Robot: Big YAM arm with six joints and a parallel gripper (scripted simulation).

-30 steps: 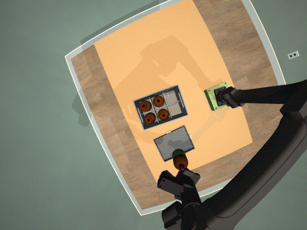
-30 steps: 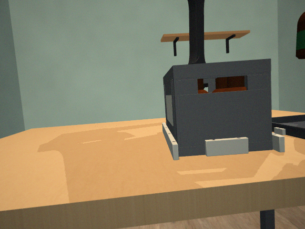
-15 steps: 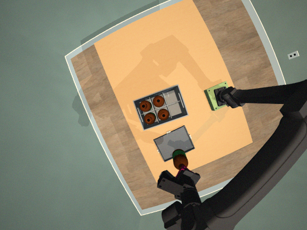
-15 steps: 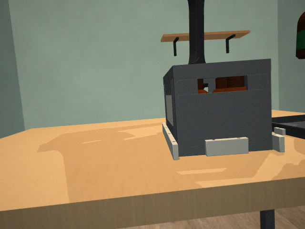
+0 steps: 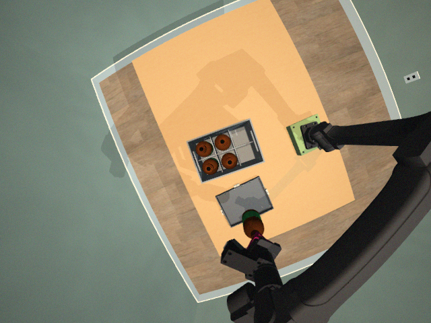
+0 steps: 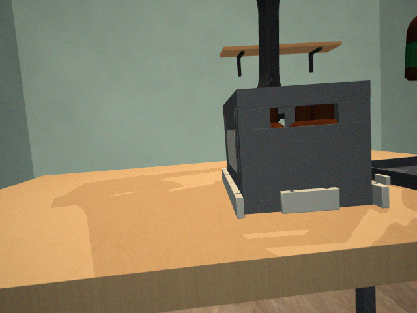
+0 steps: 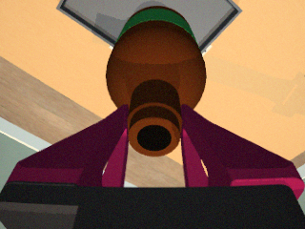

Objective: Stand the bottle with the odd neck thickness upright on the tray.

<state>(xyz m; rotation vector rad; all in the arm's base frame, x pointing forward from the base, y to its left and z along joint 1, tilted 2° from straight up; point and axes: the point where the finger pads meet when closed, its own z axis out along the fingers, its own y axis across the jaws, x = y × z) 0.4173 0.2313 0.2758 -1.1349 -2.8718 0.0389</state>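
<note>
Now: hand 32 cm above the grey tray. Also, from my hand: dark grey crate: 29 cm to the right, 25 cm below, 1 cm ahead.
</note>
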